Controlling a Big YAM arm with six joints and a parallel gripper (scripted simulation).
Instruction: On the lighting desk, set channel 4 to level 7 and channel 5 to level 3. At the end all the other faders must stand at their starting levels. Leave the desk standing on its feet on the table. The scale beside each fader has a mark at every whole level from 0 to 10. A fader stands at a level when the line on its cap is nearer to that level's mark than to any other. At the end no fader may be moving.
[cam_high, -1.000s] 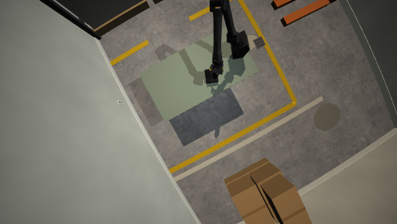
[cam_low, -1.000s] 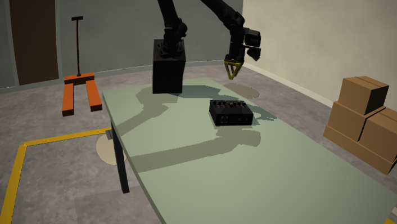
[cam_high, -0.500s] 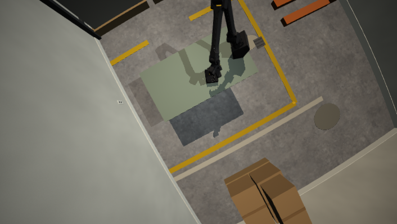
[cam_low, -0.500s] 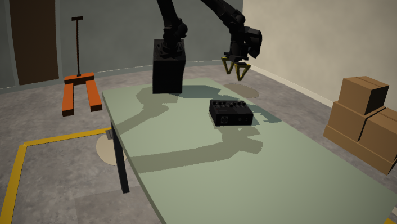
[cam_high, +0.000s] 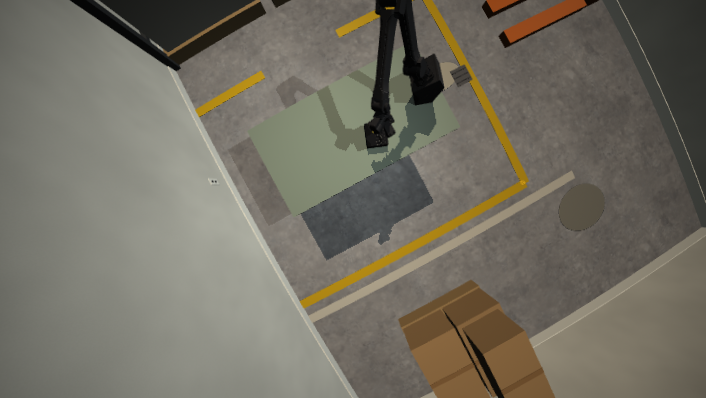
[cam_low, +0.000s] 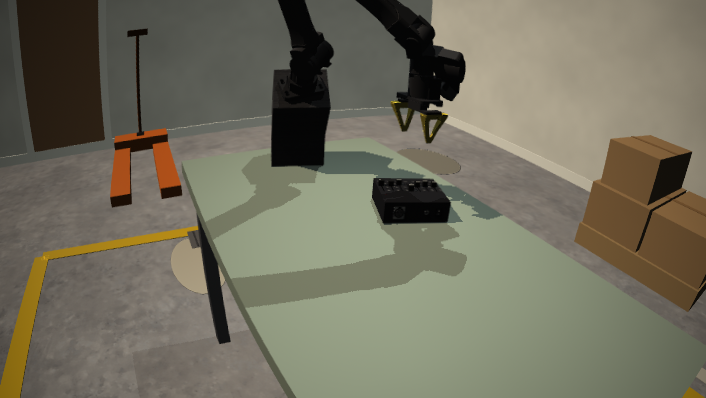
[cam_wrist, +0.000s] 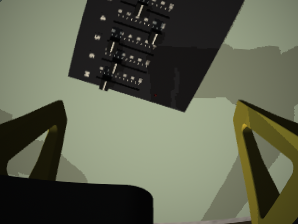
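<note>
Right now the channel 4 fader cap is 130 mm below my hand. From my hand the other things lie so: master fader cap (130 mm below, 50 mm to the right, 50 mm behind); channel 6 fader cap (130 mm below, 40 mm behind, 30 mm to the right); channel 5 fader cap (130 mm below, 40 mm behind, 10 mm to the right).
</note>
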